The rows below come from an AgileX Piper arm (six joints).
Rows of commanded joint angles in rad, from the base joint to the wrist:
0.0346, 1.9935, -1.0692, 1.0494, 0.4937, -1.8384
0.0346, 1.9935, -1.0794, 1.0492, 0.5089, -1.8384
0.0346, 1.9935, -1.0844, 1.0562, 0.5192, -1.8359
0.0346, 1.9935, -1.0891, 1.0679, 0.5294, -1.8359
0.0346, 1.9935, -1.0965, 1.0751, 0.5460, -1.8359
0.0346, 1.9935, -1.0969, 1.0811, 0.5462, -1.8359
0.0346, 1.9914, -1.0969, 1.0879, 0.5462, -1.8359
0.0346, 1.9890, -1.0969, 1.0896, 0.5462, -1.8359
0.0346, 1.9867, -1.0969, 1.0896, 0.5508, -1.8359
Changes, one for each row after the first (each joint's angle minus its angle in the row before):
0.0000, 0.0000, -0.0102, -0.0002, 0.0152, 0.0000
0.0000, 0.0000, -0.0050, 0.0070, 0.0103, 0.0025
0.0000, 0.0000, -0.0047, 0.0117, 0.0102, 0.0000
0.0000, 0.0000, -0.0074, 0.0072, 0.0166, 0.0000
0.0000, 0.0000, -0.0004, 0.0060, 0.0002, 0.0000
0.0000, -0.0021, 0.0000, 0.0068, 0.0000, 0.0000
0.0000, -0.0024, 0.0000, 0.0017, 0.0000, 0.0000
0.0000, -0.0023, 0.0000, 0.0000, 0.0046, 0.0000

